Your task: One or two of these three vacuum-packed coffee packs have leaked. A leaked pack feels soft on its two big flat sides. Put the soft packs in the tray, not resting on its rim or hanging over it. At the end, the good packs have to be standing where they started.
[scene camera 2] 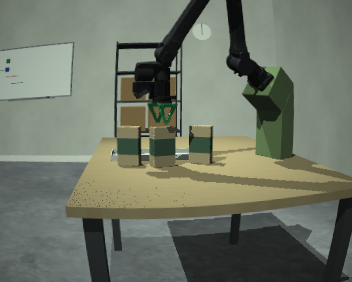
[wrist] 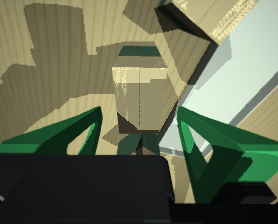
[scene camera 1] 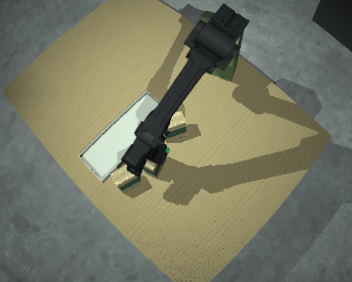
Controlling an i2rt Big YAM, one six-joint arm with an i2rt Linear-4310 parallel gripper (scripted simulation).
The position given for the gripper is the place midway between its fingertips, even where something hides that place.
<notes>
In view: the gripper (wrist: 139,111) and a pale tray (scene camera 1: 101,156).
</notes>
